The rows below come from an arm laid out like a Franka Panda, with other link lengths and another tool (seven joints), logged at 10 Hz.
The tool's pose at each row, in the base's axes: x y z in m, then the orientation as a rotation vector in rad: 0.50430 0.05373 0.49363 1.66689 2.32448 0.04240; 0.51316 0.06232 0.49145 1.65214 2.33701 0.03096; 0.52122 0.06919 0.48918 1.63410 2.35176 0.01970; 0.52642 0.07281 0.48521 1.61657 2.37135 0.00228; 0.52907 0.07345 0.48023 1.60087 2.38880 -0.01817; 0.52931 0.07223 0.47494 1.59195 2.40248 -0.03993; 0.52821 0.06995 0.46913 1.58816 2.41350 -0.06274; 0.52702 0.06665 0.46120 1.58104 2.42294 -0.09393; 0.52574 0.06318 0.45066 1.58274 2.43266 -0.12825; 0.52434 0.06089 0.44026 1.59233 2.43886 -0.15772; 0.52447 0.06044 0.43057 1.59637 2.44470 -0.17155; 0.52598 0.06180 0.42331 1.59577 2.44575 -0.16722; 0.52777 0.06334 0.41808 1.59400 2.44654 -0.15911; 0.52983 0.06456 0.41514 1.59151 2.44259 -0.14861
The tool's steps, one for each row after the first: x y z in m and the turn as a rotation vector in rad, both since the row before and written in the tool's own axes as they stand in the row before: 0.00585 0.01065 0.00305 0.00586 -0.00210 -0.01430; 0.00437 0.00940 0.00312 0.00552 -0.00170 -0.01699; 0.00252 0.00541 0.00450 0.01136 -0.00029 -0.01911; 0.00078 0.00190 0.00529 0.01301 -0.00194 -0.01748; 0.00000 -0.00098 0.00535 0.01482 -0.00203 -0.01227; -0.00032 -0.00260 0.00577 0.01629 -0.00193 -0.00841; -0.00068 -0.00322 0.00802 0.01940 -0.00726 -0.01036; -0.00008 -0.00343 0.01063 0.02461 -0.00391 -0.00583; 0.00104 -0.00278 0.01032 0.02323 -0.00094 0.00030; 0.00192 -0.00038 0.00950 0.01187 0.00157 -0.00132; 0.00239 0.00178 0.00693 -0.00238 0.00188 -0.00042; 0.00194 0.00214 0.00496 -0.00513 0.00239 -0.00066; 0.00099 0.00230 0.00285 -0.00862 -0.00055 0.00109
